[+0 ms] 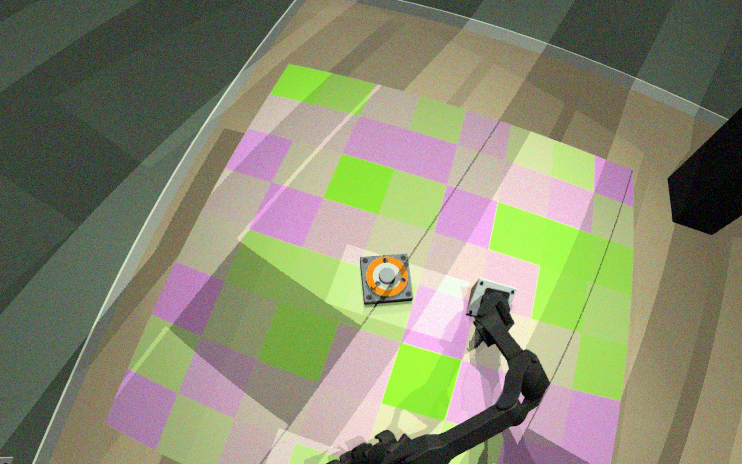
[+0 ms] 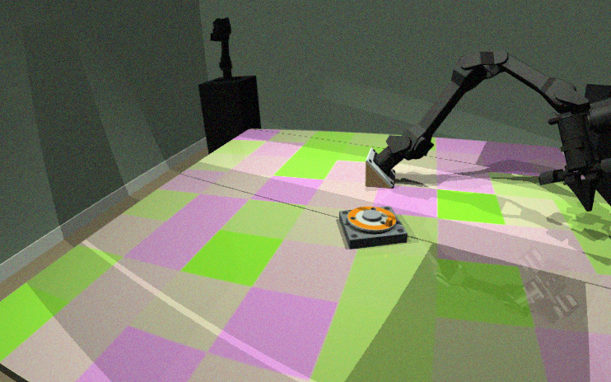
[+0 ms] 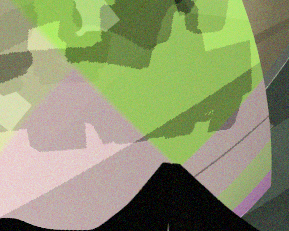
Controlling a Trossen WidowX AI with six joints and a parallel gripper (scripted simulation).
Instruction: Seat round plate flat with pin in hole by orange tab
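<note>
Right now the grey base is 480 mm to the right of my gripper tip, 50 mm below it and 10 mm ahead of it.
</note>
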